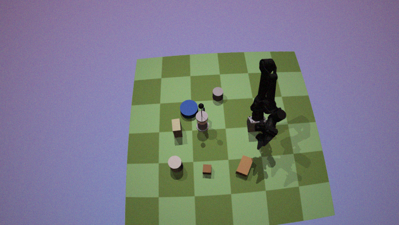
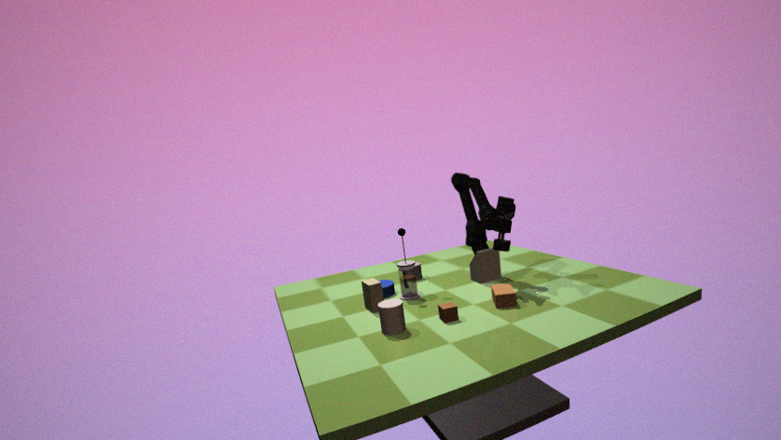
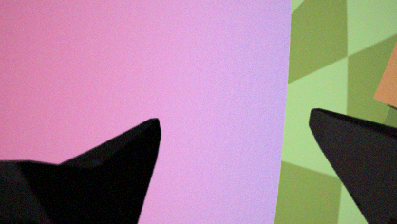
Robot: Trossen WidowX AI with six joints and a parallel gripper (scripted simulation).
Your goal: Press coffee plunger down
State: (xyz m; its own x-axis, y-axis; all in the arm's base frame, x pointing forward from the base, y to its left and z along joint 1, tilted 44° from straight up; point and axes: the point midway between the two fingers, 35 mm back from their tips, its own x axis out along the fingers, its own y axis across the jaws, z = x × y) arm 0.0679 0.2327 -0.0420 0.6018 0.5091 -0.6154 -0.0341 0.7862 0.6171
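The coffee press is 26 cm ahead of my gripper tip, 31 cm to the right of it and 11 cm below it. Round my gripper tip: small brown cube 30 cm ahead, 22 cm below; blue disc 34 cm ahead, 43 cm to the right, 22 cm below.
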